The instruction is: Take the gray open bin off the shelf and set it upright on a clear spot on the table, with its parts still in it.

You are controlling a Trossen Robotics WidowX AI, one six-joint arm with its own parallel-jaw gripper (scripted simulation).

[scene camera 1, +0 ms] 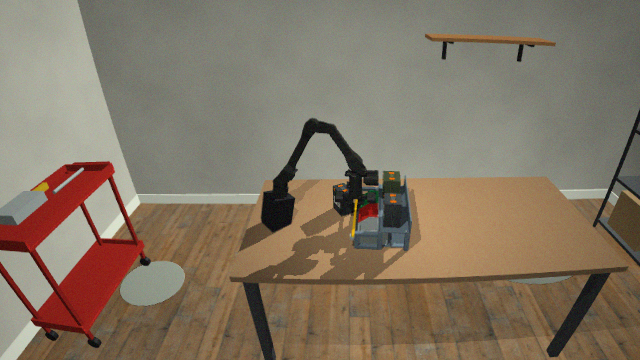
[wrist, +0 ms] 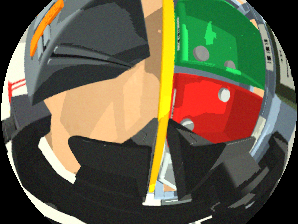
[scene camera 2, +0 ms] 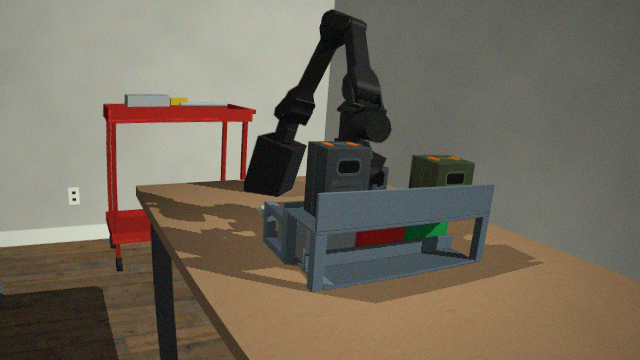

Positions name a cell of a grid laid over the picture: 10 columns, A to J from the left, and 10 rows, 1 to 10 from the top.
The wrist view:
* my gripper: F6
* red bin: H6
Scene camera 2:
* dark gray box: F5
